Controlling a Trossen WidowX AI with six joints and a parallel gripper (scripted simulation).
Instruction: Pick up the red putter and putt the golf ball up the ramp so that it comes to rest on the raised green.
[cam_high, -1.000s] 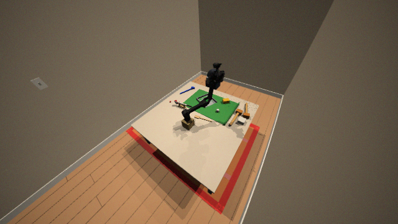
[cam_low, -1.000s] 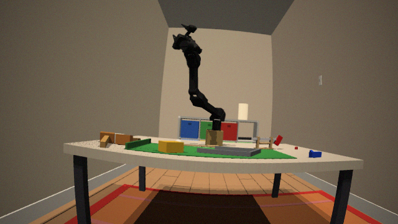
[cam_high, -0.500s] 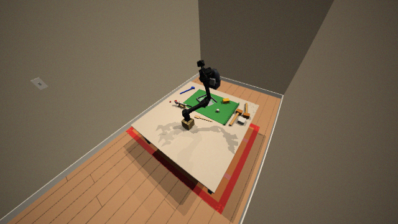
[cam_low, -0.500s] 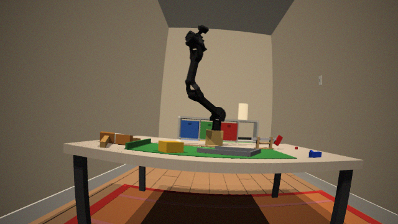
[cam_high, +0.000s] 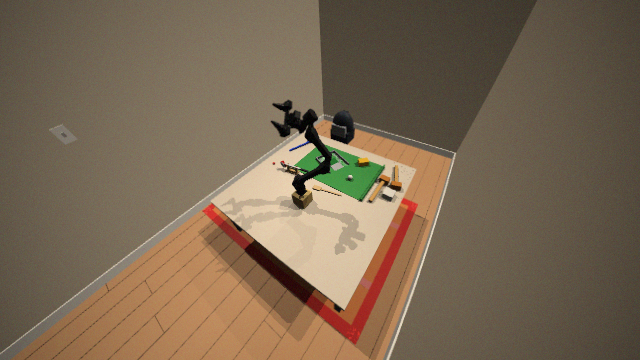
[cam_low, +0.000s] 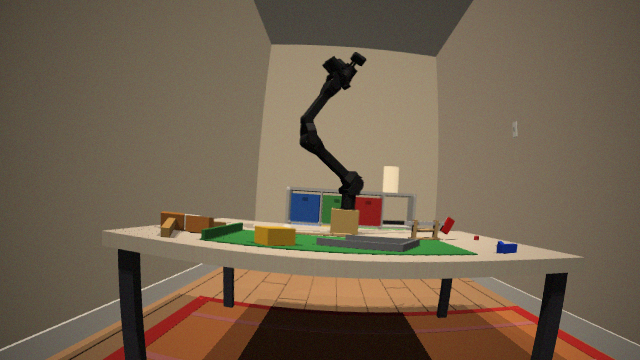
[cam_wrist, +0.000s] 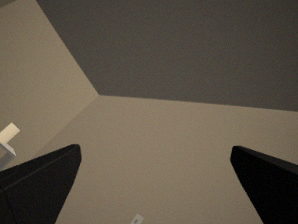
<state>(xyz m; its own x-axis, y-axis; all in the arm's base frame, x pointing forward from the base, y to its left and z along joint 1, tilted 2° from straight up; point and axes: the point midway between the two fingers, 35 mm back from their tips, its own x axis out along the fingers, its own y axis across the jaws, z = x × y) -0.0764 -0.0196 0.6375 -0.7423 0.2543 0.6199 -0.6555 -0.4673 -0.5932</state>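
The wooden stick lies 270 mm ahead of my gripper tip, 80 mm to the right of it and 760 mm below it. Also, from my gripper tip: wooden rack 280 mm ahead, 300 mm to the left, 720 mm below; then red putter 280 mm ahead, 280 mm to the left, 700 mm below; then white golf ball 500 mm ahead, 180 mm to the right, 740 mm below.
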